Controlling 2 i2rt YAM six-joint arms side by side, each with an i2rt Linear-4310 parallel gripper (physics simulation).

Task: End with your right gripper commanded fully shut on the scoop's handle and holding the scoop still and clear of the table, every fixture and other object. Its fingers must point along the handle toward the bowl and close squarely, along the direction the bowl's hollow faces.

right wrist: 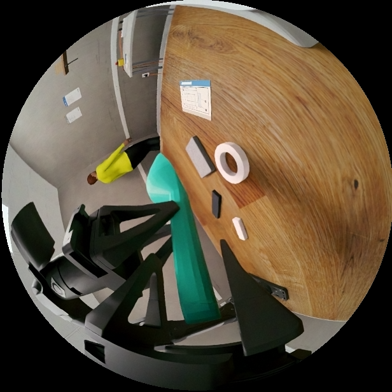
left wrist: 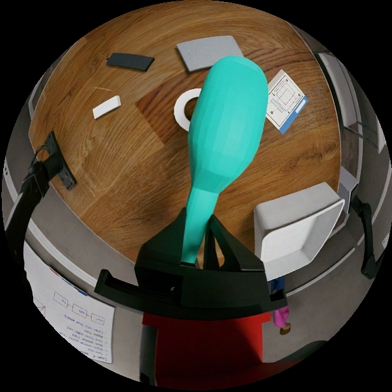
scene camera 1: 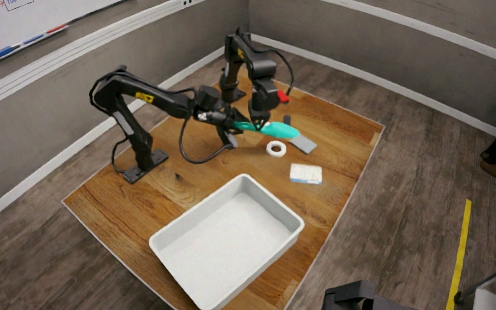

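Seen in the pictures: left gripper, fingertip midpoint: point(scene camera 1: 257, 128); right gripper, fingertip midpoint: point(scene camera 1: 246, 126); left arm's base, origin of the base link: point(scene camera 1: 227, 99); right arm's base, origin of the base link: point(scene camera 1: 146, 166).
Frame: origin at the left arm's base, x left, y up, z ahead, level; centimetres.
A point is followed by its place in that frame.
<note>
The teal scoop point(scene camera 1: 280, 130) @[x -12.6, y 15.4, z 43.9 cm] point(left wrist: 227, 120) point(right wrist: 189, 245) is held above the table, its bowl at the right of its handle in scene camera 1. My left gripper point(scene camera 1: 259, 128) @[x -17.9, y 15.1, z 37.1 cm] point(left wrist: 196, 214) point(right wrist: 181, 214) is shut on the scoop's handle near the bowl, its fingers coming from above. My right gripper point(scene camera 1: 239, 129) @[x -21.3, y 16.7, z 34.8 cm] point(right wrist: 187, 251) is partly open around the rear part of the handle. In the right wrist view one finger is on each side of the handle, with a gap at the right finger; contact at the left one is hard to tell. Its fingers point roughly along the handle toward the bowl.
On the table lie a white ring point(scene camera 1: 269, 150) @[x -12.5, y 1.4, z 39.5 cm] point(left wrist: 181, 111) point(right wrist: 243, 162), a grey slab point(scene camera 1: 304, 144) @[x 1.0, y 1.5, z 47.6 cm] point(right wrist: 200, 157), a printed card point(scene camera 1: 306, 173) @[x -10.2, y 0.1, z 57.5 cm] point(right wrist: 196, 99), a black block point(left wrist: 130, 61) point(right wrist: 216, 204) and a white block point(left wrist: 107, 107) point(right wrist: 240, 228). A white tray point(scene camera 1: 260, 272) @[x -52.9, y 2.0, z 72.9 cm] stands in front.
</note>
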